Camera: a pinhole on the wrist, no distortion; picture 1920 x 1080 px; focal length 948.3 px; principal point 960.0 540.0 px. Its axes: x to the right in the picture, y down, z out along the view. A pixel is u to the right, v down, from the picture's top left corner.
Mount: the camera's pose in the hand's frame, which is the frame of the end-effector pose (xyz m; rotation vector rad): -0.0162 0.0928 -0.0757 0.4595 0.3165 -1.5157
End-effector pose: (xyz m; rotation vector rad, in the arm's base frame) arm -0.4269 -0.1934 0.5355 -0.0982 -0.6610 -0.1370
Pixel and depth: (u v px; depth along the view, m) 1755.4 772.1 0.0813
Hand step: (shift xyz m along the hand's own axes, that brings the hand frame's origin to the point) -0.0004 -0.0060 -0.0351
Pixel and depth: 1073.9 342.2 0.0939
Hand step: -0.0430 0.0382 -0.0007
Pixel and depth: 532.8 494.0 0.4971
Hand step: -0.0905 0.0531 0.4635
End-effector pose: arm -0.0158 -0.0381 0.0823 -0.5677 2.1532 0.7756
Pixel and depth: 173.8 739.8 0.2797
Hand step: 0.0099 0.1632 0.2846
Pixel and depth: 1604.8 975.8 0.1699
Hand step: 0.0521 -0.0900 0.0254
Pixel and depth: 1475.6 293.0 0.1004
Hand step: -0.0484 -0.0029 -0.0161
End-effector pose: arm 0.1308 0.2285 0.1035 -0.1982 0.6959 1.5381
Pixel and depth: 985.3 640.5 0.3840
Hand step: -0.0072 -0.0993 0.2593
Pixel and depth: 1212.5 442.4 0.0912
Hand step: -0.0321 0.0281 -0.0083
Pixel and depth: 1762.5 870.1 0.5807
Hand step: 0.1566 -0.6167 0.2180
